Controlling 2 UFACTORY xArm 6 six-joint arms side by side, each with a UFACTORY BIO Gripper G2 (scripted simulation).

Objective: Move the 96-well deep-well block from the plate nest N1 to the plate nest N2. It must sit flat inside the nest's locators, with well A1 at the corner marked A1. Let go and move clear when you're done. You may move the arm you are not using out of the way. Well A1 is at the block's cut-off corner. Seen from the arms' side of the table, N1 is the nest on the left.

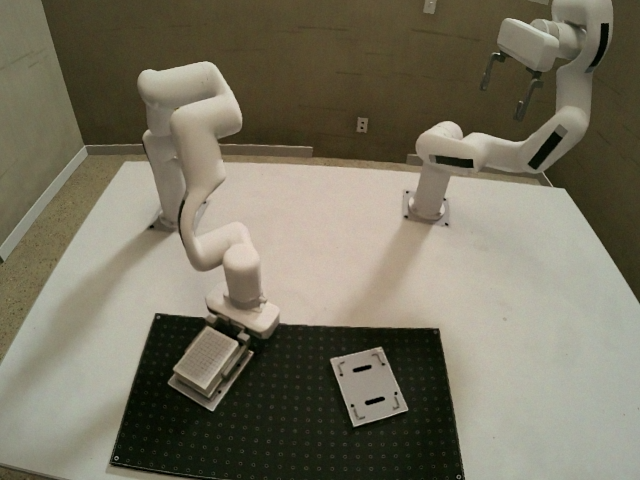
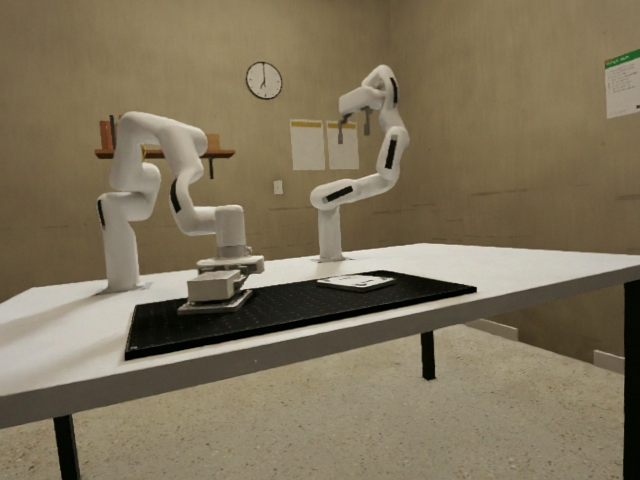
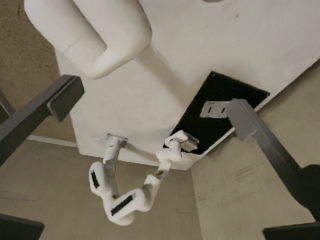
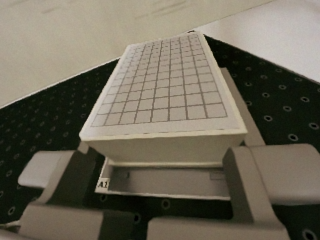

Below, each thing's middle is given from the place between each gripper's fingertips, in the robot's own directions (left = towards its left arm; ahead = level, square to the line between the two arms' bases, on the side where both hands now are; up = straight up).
The white deep-well block (image 1: 200, 368) is 10 mm ahead of my right hand and 10 mm to the right of it. Also, from my right hand: nest N2 (image 1: 223, 386) (10 mm ahead, 10 mm to the right, 40 mm below); then nest N1 (image 1: 378, 381) (70 mm ahead, 330 mm to the left, 40 mm below).
Now: the nest N1 41 cm ahead of my left hand, 33 cm to the right of it and 48 cm below it. Round my left hand: nest N2: 35 cm ahead, 66 cm to the right, 48 cm below; then white deep-well block: 35 cm ahead, 66 cm to the right, 44 cm below.
